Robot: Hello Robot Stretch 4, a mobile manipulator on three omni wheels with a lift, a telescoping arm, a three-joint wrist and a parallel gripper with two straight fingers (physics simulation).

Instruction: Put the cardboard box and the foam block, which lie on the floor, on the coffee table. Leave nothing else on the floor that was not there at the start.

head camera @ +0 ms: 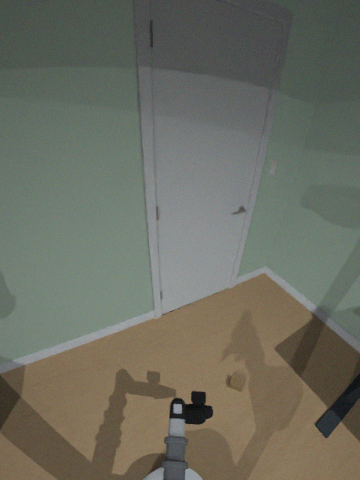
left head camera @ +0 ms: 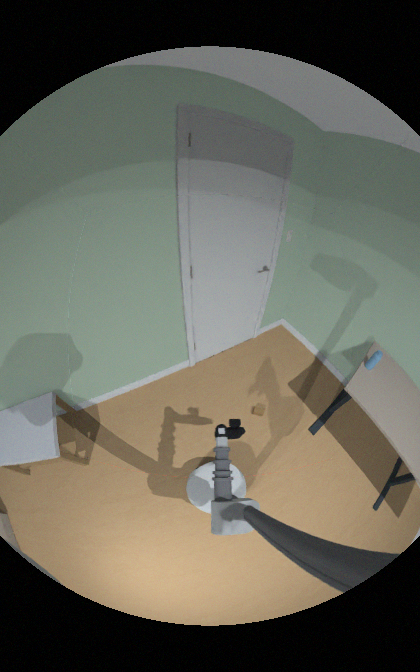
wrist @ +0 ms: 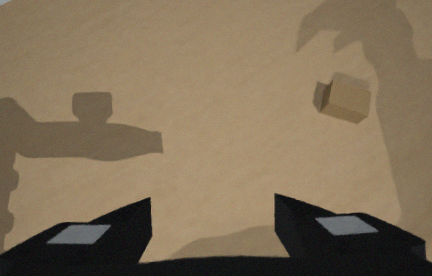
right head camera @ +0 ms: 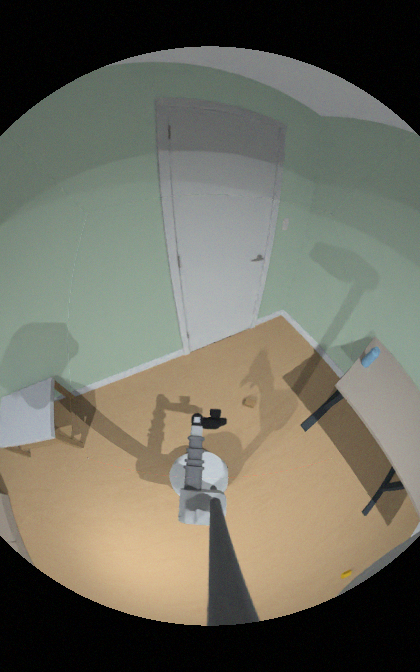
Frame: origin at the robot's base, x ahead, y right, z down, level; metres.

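Seen in the pictures: gripper, fingertip midpoint: (wrist: 213, 214).
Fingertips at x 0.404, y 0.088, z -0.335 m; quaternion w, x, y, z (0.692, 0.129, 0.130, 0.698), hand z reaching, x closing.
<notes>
A point is followed by its place in that frame.
The cardboard box (head camera: 237, 381) @[x 0.648, y 0.402, z -0.023 m] (left head camera: 258, 410) (right head camera: 249, 401) (wrist: 347, 97) @[x 0.642, y 0.389, z -0.023 m] is a small brown box on the floor. It lies ahead and right of my gripper (head camera: 200, 414) (left head camera: 235, 431) (right head camera: 214, 422) (wrist: 213, 200) @[x 0.404, y 0.088, z -0.335 m], upper right in the wrist view. The gripper points down above the floor, open, with nothing between its fingers; the head views hide its fingertips. A small yellow block (right head camera: 346, 574), which looks like the foam block, lies on the floor at the lower right of the right head view. A low table with a pale top and wooden legs (left head camera: 25, 435) (right head camera: 27, 420), which looks like the coffee table, stands at the left.
A desk (left head camera: 390, 400) (right head camera: 385, 395) with dark metal legs stands at the right and carries a blue bottle (left head camera: 373, 360) (right head camera: 370, 357). A closed white door (head camera: 200, 175) @[x 1.338, y 0.074, z -1.198 m] (left head camera: 230, 250) (right head camera: 220, 240) and green walls are ahead. Part of a beige piece of furniture (right head camera: 10, 520) shows at the lower left.
</notes>
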